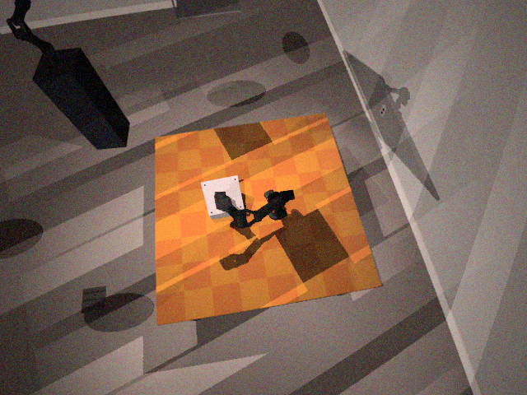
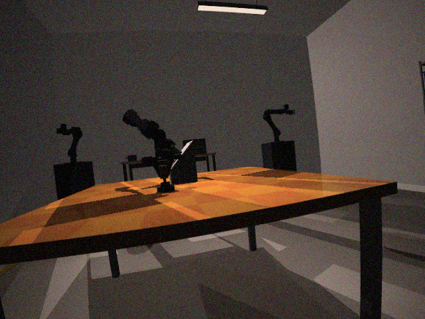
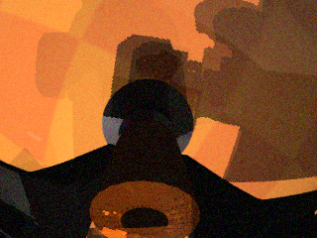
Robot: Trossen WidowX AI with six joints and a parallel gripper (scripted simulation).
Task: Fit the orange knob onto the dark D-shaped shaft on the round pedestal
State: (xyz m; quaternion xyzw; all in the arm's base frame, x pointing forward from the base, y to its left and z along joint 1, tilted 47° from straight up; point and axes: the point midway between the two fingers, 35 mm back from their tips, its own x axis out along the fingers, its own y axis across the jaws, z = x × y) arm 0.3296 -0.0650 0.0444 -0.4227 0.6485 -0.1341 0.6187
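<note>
The orange knob lies 2 cm above my gripper tip. The rest, counted from my gripper tip: round dark pedestal: 4 cm below.
</note>
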